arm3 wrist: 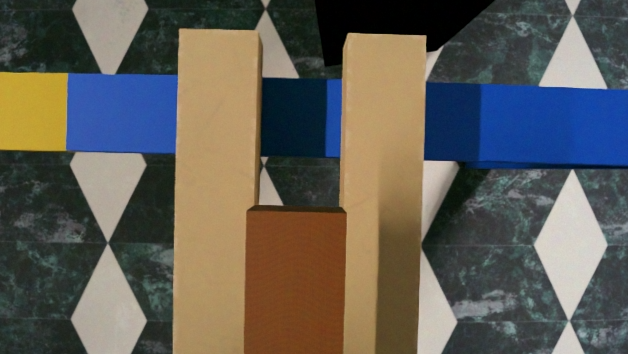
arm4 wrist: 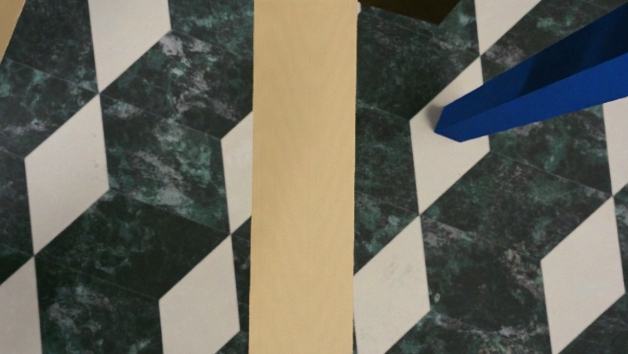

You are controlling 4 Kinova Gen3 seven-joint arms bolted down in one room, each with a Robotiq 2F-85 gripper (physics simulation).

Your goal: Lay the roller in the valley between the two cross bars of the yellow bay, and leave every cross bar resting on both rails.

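In the arm3 wrist view, two pale wooden cross bars, the left one (arm3 wrist: pixel 217 175) and the right one (arm3 wrist: pixel 382 110), lie side by side across the blue part of a rail (arm3 wrist: pixel 550 125). The rail's yellow part (arm3 wrist: pixel 32 112) shows at the left edge. The roller's brown flat-sided end piece (arm3 wrist: pixel 295 280) shows between the bars, overlapping their inner edges; its drum and any contact are hidden. In the arm4 wrist view, a pale cross bar (arm4 wrist: pixel 303 175) runs from top to bottom, its ends out of view. No gripper fingers show in either view.
In the arm4 wrist view, a blue angled brace (arm4 wrist: pixel 530 92) is at the right, a pale wooden piece (arm4 wrist: pixel 6 20) at the top left corner and a dark brown shape (arm4 wrist: pixel 415 7) at the top. A black shape (arm3 wrist: pixel 385 27) is beyond the rail in the arm3 wrist view.
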